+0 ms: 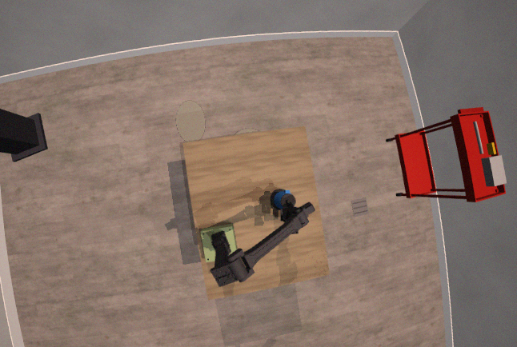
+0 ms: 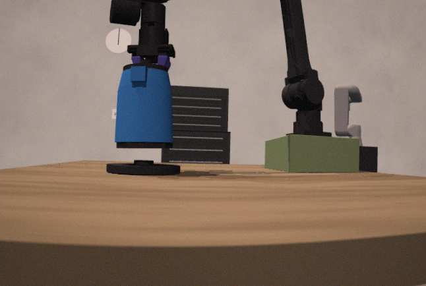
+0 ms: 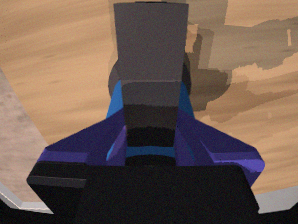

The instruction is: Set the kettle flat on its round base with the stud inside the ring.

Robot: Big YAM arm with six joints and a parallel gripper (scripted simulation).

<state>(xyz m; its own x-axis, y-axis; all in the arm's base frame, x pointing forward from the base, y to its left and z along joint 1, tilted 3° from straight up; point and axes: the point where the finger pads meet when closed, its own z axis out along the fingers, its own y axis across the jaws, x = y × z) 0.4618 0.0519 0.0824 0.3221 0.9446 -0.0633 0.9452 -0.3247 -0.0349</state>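
Right now the blue kettle is 50 mm below my hand, 30 mm to the left of it and 10 mm ahead of it. From my hand the other things lie so: round black base (180 mm below, 60 mm to the left, 20 mm ahead).
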